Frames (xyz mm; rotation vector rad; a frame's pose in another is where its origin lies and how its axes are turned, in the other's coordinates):
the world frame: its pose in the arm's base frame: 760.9 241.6 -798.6 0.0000 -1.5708 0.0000
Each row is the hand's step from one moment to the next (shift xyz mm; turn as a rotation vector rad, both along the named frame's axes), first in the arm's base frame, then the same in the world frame.
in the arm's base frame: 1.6 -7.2 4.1 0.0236 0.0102 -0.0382
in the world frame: 4.1 -7.2 -1.6 -0.0382 0.0102 -0.0236
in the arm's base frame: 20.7 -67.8 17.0 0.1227 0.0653 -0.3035
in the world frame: 17.0 -67.8 -20.7 -0.3035 0.0653 -0.1227
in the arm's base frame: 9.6 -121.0 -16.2 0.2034 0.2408 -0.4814
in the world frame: -16.2 -121.0 -9.6 -0.4814 0.2408 -0.2034
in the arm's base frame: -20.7 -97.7 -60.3 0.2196 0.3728 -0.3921
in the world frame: -60.3 -97.7 20.7 -0.3921 0.3728 -0.2196
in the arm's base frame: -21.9 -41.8 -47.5 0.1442 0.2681 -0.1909
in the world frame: -47.5 -41.8 21.9 -0.1909 0.2681 -0.1442
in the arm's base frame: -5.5 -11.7 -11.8 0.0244 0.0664 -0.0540
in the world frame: -11.8 -11.7 5.5 -0.0540 0.0664 -0.0244
